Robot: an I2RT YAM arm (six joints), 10 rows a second.
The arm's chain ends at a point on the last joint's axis. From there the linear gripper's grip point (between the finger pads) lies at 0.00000 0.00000 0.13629 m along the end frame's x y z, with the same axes.
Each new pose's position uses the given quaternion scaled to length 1; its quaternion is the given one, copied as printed.
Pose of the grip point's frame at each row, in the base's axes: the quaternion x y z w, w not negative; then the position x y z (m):
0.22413 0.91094 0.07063 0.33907 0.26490 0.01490 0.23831
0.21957 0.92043 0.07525 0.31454 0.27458 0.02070 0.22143
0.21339 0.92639 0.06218 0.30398 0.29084 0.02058 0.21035
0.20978 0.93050 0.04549 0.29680 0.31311 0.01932 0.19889
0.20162 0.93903 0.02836 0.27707 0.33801 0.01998 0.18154
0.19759 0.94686 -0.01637 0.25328 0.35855 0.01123 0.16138
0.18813 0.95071 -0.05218 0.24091 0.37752 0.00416 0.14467
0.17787 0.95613 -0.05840 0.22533 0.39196 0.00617 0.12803
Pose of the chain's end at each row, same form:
0.22413 0.91094 0.07063 0.33907 0.17639 0.01808 0.34190
0.21957 0.92043 0.07525 0.31454 0.19116 0.02065 0.32921
0.21339 0.92639 0.06218 0.30398 0.21046 0.02256 0.32040
0.20978 0.93050 0.04549 0.29680 0.23523 0.02475 0.31060
0.20162 0.93903 0.02836 0.27707 0.26553 0.02795 0.29669
0.19759 0.94686 -0.01637 0.25328 0.29406 0.02910 0.28011
0.18813 0.95071 -0.05218 0.24091 0.31777 0.03004 0.26440
0.17787 0.95613 -0.05840 0.22533 0.33607 0.03232 0.24955

